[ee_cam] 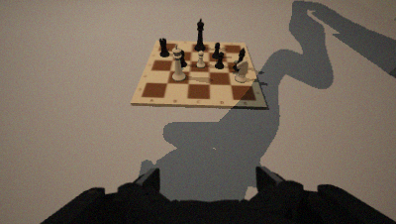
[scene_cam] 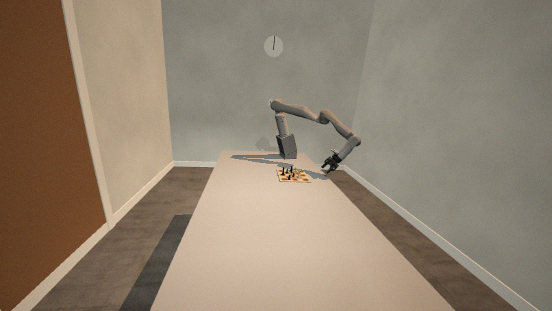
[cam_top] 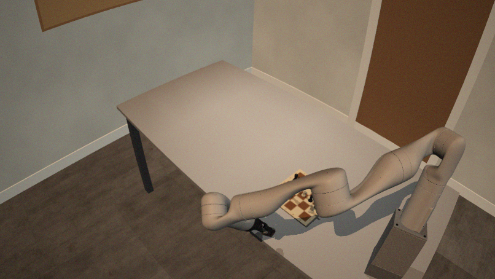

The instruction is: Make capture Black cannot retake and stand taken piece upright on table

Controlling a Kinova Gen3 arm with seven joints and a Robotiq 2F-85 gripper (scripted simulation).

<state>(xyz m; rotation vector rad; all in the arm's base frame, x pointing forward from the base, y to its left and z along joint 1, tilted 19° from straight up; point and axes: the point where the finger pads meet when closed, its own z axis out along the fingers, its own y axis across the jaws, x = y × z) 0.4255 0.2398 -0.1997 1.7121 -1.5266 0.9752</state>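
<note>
Right now the white piece is 7 cm ahead of my hand, 20 cm to the right of it and 1 cm below it. Round my hand: small chessboard 3 cm ahead, 24 cm to the right, 5 cm below; white pawn 3 cm ahead, 24 cm to the right, 3 cm below; tall black piece 4 cm ahead, 31 cm to the right, 1 cm below.
</note>
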